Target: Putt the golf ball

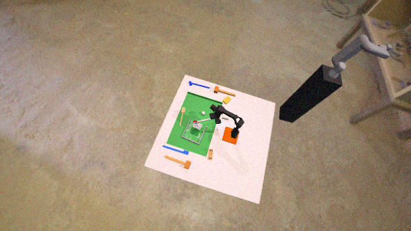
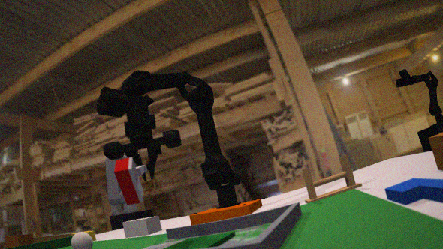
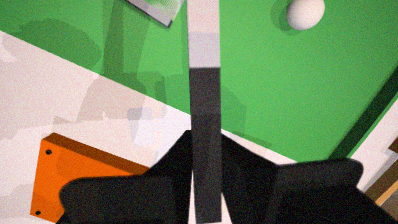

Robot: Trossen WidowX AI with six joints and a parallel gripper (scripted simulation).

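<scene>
My gripper tip is now 11 cm short of the red putter and 5 cm to the right of it. Also, from my gripper tip: yellow block: 9 cm behind, 36 cm to the right, 12 cm below; white golf ball: 16 cm ahead, 9 cm to the right, 11 cm below; green mat: 21 cm ahead, 4 cm to the left, 13 cm below.
</scene>
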